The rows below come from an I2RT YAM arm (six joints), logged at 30 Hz.
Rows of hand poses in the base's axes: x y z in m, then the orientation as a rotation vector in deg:
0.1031 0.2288 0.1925 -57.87 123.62 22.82
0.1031 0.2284 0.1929 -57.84 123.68 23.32
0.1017 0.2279 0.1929 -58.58 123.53 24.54
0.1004 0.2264 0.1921 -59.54 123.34 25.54
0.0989 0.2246 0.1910 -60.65 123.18 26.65
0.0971 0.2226 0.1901 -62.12 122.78 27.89
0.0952 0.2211 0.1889 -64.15 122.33 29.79
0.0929 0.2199 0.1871 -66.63 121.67 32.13
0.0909 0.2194 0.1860 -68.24 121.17 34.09
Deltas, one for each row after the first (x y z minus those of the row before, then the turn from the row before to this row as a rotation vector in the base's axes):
0.0000 -0.0004 0.0004 0.29 0.25 0.11
-0.0014 -0.0005 0.0000 0.49 0.49 0.90
-0.0013 -0.0015 -0.0008 0.28 0.40 1.00
-0.0015 -0.0018 -0.0011 0.26 0.51 1.13
-0.0018 -0.0020 -0.0009 0.28 0.43 1.46
-0.0019 -0.0015 -0.0012 0.44 0.79 2.05
-0.0023 -0.0012 -0.0018 0.56 0.92 2.52
-0.0020 -0.0005 -0.0011 0.61 0.79 1.77

